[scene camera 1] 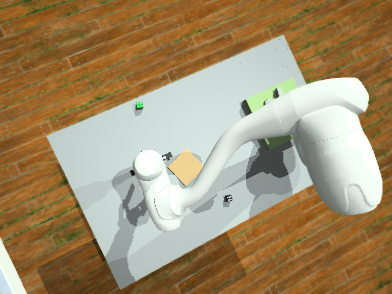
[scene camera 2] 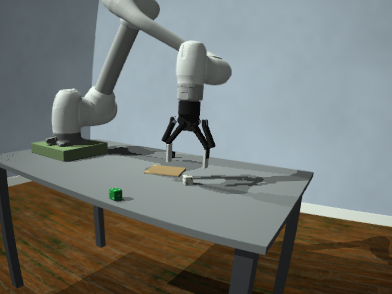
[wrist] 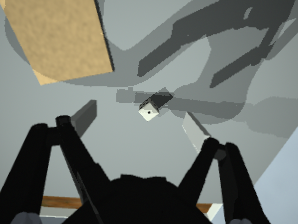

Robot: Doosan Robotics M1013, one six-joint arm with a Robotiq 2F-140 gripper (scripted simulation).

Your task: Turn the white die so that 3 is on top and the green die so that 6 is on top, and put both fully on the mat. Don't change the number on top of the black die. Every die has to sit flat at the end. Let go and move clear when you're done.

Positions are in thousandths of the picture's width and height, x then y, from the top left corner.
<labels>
A tan mat (scene camera 1: 476, 570) is 130 cm from the lens.
</labels>
